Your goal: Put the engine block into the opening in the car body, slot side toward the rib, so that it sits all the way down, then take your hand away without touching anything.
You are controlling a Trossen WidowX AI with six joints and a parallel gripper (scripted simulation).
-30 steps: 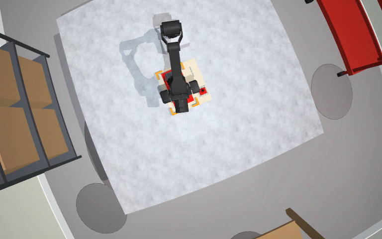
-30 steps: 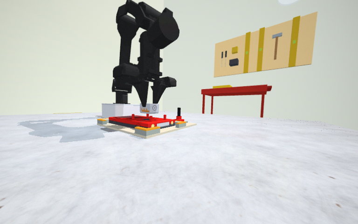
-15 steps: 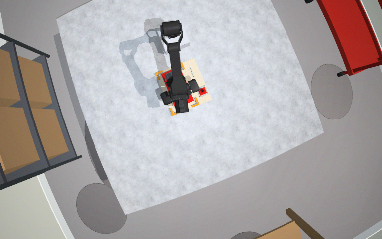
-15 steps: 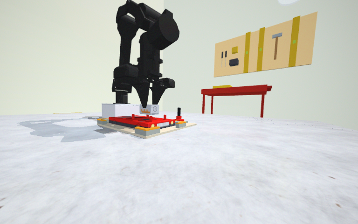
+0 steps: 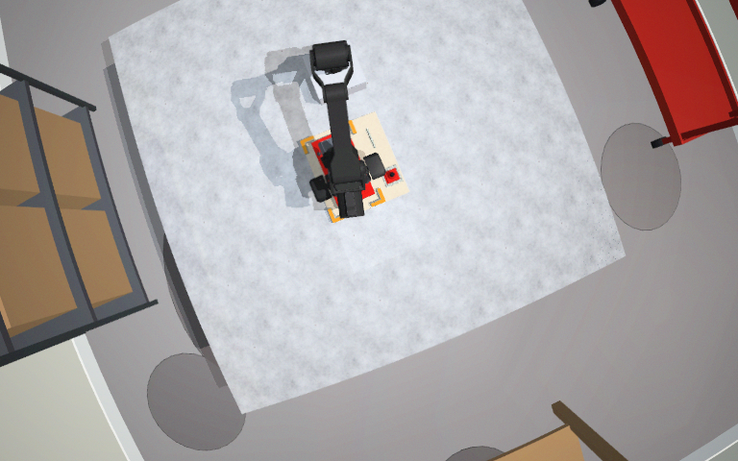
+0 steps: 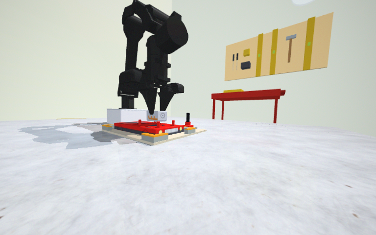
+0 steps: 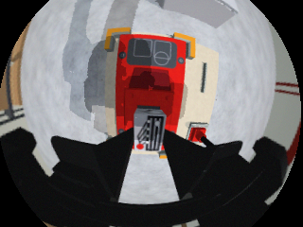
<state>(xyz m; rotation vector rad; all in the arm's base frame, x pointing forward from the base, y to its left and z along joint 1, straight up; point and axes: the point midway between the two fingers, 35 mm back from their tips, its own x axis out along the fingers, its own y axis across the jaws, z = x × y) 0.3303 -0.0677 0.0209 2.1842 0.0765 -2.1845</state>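
Now: the grey engine block 10 mm below my gripper tip. Also, from my gripper tip: beige base plate: 40 mm below, 30 mm behind, 20 mm to the left.
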